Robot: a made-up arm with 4 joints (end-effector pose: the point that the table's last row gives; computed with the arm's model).
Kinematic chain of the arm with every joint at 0, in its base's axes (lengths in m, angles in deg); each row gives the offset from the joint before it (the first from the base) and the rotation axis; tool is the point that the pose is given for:
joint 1: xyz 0 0 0.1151 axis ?
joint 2: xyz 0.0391 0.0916 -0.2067 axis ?
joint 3: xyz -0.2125 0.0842 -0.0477 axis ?
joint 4: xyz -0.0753 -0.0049 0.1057 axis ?
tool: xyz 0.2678 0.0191 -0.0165
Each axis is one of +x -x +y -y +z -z.
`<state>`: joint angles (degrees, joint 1 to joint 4).
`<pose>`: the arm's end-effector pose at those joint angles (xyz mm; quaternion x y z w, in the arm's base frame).
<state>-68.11 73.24 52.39 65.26</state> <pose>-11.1 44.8 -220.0 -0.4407 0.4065 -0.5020 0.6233</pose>
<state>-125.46 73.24 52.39 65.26</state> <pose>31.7 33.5 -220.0 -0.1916 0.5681 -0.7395 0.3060</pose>
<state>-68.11 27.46 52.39 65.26</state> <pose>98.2 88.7 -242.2 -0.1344 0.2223 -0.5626 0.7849</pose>
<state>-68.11 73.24 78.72 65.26</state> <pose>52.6 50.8 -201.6 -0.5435 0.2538 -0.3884 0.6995</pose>
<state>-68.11 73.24 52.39 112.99</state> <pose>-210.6 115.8 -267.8 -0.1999 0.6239 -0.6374 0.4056</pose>
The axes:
joint 1: +z
joint 2: -x
joint 3: -y
joint 4: +y

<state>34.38 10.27 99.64 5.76</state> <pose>-339.4 23.9 17.5 0.1567 -0.7133 0.2634 0.6303</pose>
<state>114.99 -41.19 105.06 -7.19</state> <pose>57.8 -350.4 53.1 0.7608 -0.2523 0.2831 0.5267</pose>
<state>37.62 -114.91 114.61 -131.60</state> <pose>-537.4 105.5 165.5 0.2905 0.5750 0.7632 0.0505</pose>
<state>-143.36 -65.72 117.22 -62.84</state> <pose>560.5 85.5 -62.3 0.7975 0.2638 0.1701 0.5152</pose>
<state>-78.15 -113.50 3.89 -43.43</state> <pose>-175.4 26.6 -96.4 0.4560 -0.6536 -0.5771 0.1783</pose>
